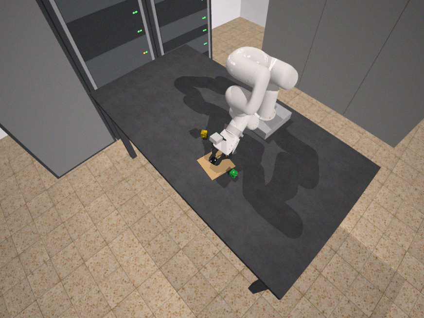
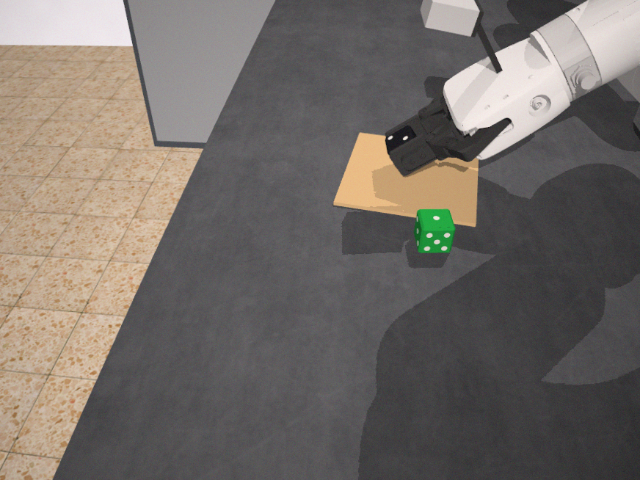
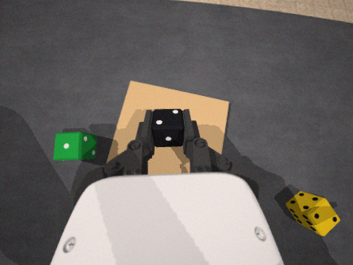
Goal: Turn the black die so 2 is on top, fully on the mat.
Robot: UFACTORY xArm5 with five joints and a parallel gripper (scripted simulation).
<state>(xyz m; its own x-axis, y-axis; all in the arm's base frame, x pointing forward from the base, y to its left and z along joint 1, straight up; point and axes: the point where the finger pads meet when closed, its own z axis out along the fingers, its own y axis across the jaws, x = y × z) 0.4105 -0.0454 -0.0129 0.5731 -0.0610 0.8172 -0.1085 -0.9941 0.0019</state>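
My hand is 40 mm above the tan mat. The rest, counted from my hand: yellow die (110 mm behind, 160 mm to the right, 20 mm below); black die (10 mm ahead); green die (110 mm to the left, 20 mm below).
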